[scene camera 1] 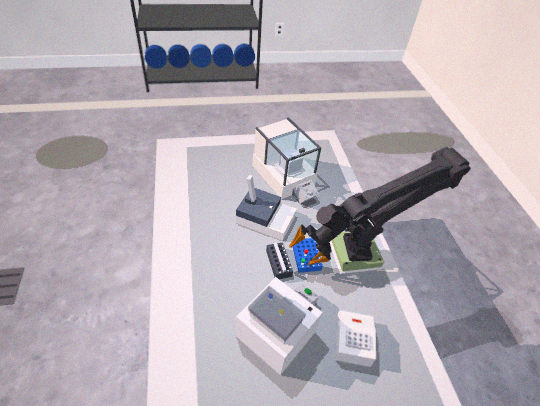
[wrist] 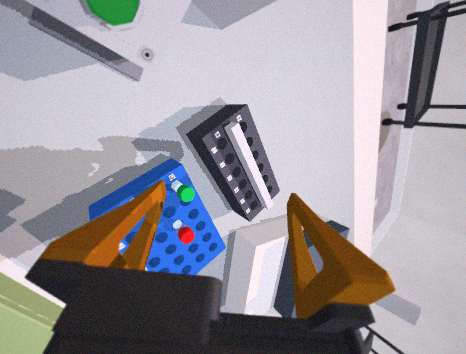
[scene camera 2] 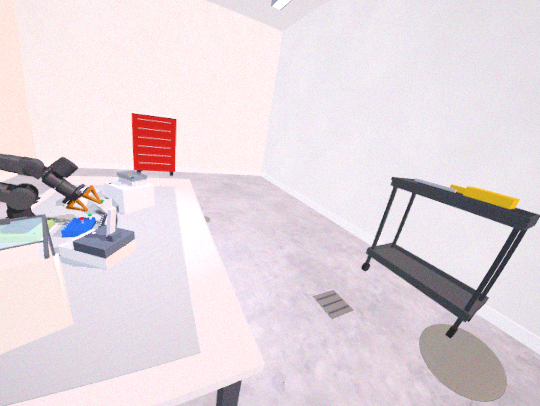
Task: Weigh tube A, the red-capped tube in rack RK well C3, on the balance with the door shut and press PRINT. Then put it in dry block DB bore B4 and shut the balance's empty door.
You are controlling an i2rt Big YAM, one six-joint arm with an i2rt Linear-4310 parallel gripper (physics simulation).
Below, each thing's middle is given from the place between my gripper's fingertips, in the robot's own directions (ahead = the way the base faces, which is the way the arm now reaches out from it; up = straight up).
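The white box with grey lid (scene camera 1: 278,354) has my hand 90 mm short of it, 240 mm to the right of it and 10 mm below it. Then there is the balance with glass box (scene camera 2: 42,307), which stands 500 mm to the right of my hand and 20 mm above it.
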